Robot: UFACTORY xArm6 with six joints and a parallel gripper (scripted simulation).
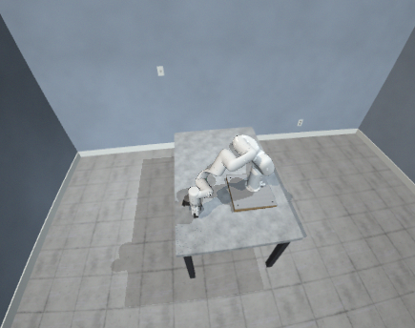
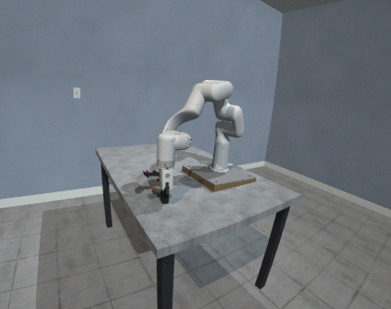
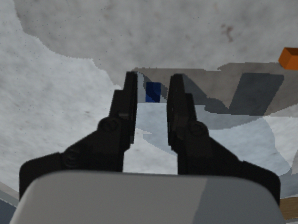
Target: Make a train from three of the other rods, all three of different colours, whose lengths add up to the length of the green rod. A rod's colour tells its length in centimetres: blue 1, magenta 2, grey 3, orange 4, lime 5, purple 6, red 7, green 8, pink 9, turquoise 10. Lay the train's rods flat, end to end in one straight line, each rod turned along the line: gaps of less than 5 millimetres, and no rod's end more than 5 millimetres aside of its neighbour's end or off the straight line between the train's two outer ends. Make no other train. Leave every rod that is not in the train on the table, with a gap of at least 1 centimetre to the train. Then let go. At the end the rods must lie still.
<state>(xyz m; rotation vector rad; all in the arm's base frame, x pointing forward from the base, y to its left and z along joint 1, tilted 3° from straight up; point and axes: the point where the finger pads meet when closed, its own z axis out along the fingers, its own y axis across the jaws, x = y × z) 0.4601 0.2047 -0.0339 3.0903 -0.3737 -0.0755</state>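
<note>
Right now my hand is 2 cm above the blue rod. Round my hand: orange rod 1 cm ahead, 11 cm to the right, 2 cm below; red rod 9 cm behind, 24 cm to the right, 2 cm below; grey rod 3 cm behind, 31 cm to the right, 2 cm below.
</note>
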